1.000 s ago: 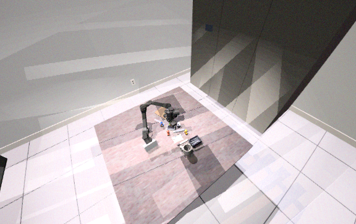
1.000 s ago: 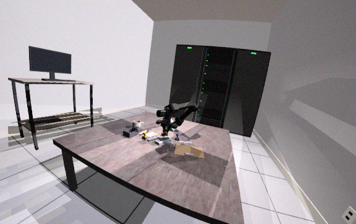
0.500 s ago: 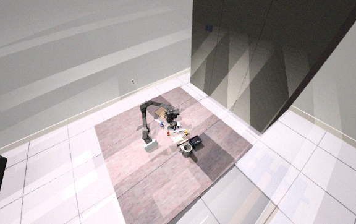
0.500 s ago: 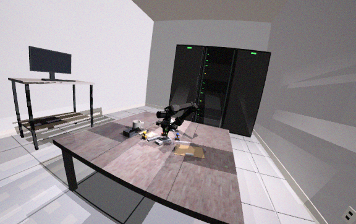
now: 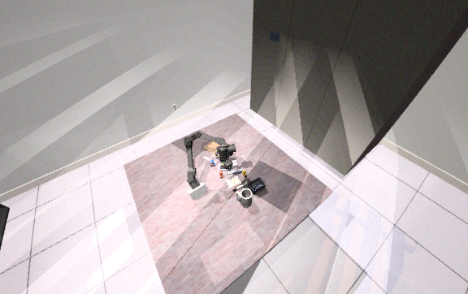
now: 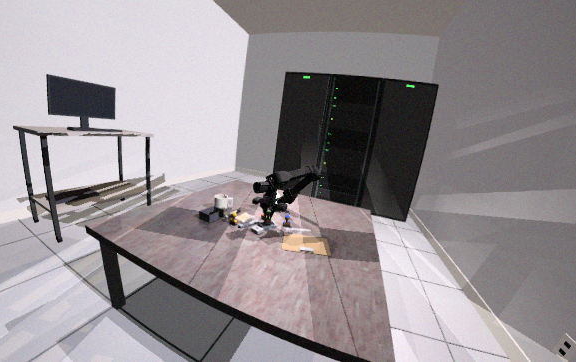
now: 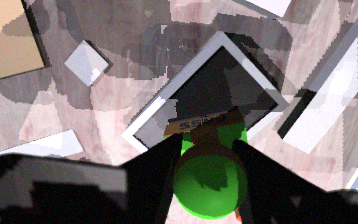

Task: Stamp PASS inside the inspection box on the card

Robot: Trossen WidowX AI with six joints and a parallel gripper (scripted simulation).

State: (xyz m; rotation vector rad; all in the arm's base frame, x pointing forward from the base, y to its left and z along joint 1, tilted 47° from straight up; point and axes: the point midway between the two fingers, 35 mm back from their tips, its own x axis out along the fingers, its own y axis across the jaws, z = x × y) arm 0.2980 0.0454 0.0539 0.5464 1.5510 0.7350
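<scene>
The ink pad is 40 mm below my gripper tip. The rest, counted from my gripper tip: PASS stamp: right at my gripper tip; then red-knobbed stamp: 70 mm behind, 60 mm to the right, 30 mm below; then grey bar: 50 mm ahead, 80 mm to the right, 40 mm below.
</scene>
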